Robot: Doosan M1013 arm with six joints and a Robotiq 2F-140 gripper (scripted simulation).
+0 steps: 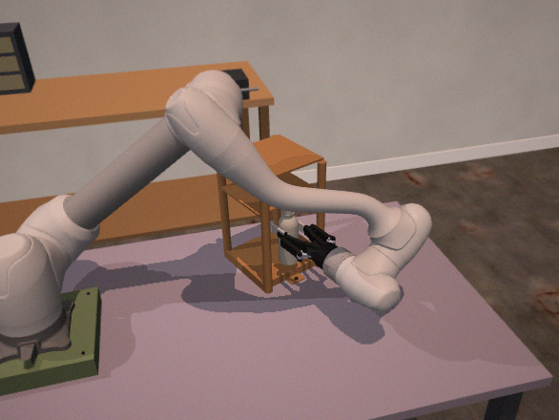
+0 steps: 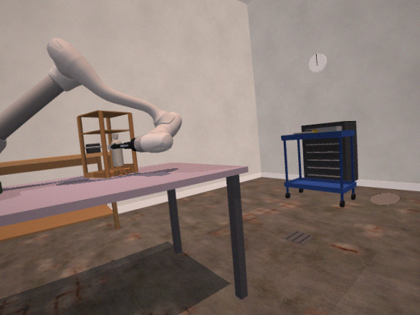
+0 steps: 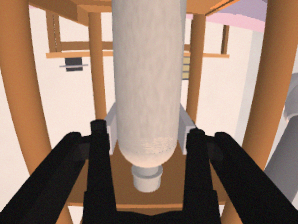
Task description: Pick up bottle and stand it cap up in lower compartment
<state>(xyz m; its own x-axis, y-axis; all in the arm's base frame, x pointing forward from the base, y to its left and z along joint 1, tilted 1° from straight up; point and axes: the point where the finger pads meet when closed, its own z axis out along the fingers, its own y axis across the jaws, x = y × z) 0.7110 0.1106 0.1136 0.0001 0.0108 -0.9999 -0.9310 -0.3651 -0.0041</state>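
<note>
Right now my hand is 30 mm past the wooden shelving unit, 70 mm to the right of it and 20 mm below it. Also, from my hand: bottle 10 mm above.
</note>
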